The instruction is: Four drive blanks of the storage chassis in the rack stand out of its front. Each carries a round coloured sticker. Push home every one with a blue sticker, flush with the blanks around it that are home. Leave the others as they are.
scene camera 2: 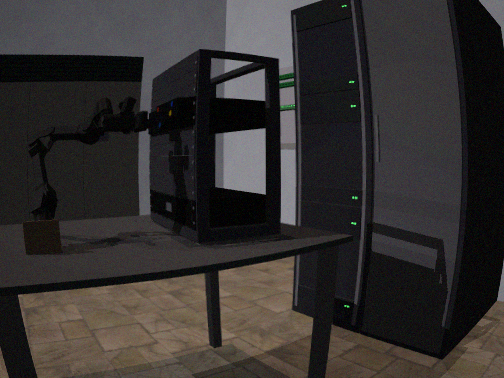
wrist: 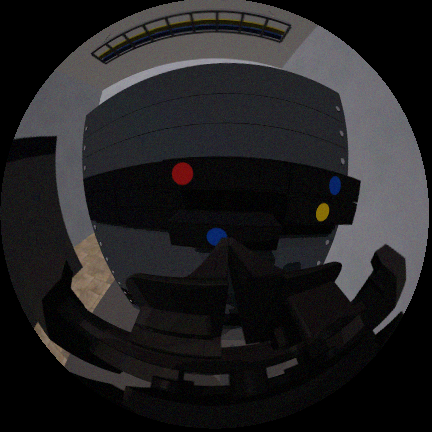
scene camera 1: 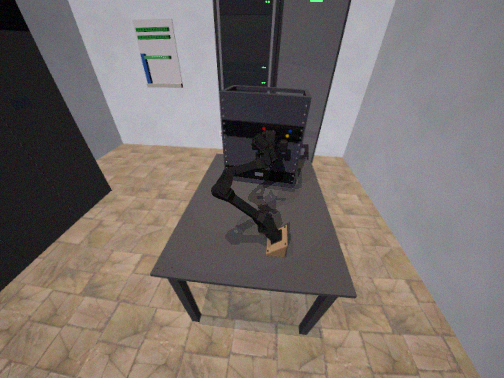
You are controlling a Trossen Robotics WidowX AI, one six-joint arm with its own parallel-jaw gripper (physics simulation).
Path:
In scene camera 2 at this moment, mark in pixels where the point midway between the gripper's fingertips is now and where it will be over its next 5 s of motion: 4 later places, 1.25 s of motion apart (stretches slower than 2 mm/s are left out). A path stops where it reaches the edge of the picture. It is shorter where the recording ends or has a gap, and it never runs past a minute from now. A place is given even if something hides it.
My gripper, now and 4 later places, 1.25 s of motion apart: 156, 123; 160, 123; 162, 123; 166, 123; 169, 123

